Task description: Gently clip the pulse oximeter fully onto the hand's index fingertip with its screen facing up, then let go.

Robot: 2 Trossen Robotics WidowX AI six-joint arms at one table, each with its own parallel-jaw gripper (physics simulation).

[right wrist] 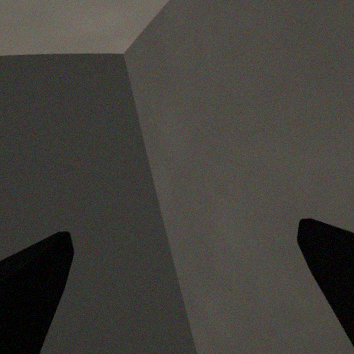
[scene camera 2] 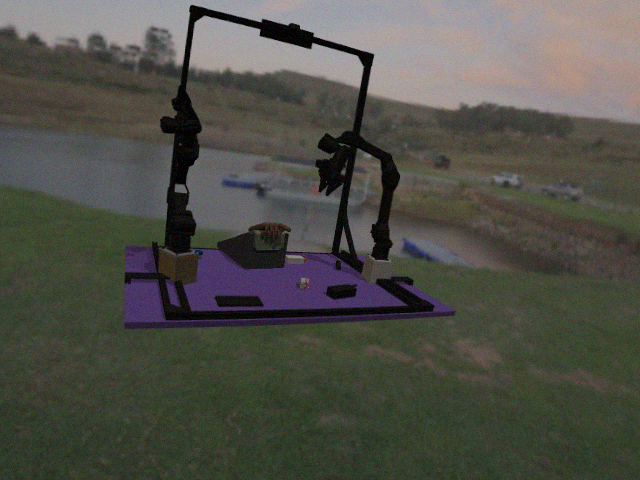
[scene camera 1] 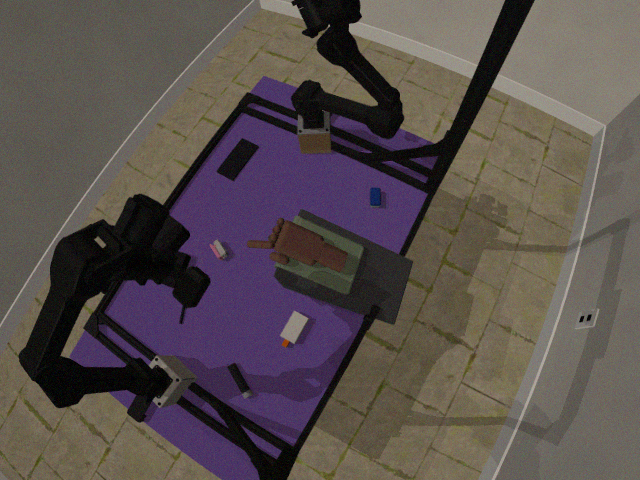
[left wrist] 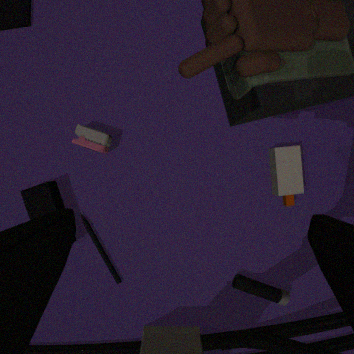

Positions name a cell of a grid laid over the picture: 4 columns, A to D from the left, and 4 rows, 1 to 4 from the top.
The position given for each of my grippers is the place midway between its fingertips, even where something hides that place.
My left gripper (scene camera 1: B3) is open, with nothing in its grasp. My right gripper (scene camera 2: B1) is open, holding nothing. The table carries a white and orange object (left wrist: D2). Further things: a pulse oximeter (left wrist: B2), an index finger (left wrist: C1) and a dark grey plate (scene camera 1: C3).
My left gripper also shows in scene camera 2 (scene camera 2: C2) and in the left wrist view (left wrist: C3). My right gripper shows as well in the right wrist view (right wrist: C3). The dark grey plate is seen too in scene camera 2 (scene camera 2: B3) and in the left wrist view (left wrist: D2). The right wrist view does not show the pulse oximeter: it is out of frame. The right wrist view does not show the white and orange object: it is out of frame.
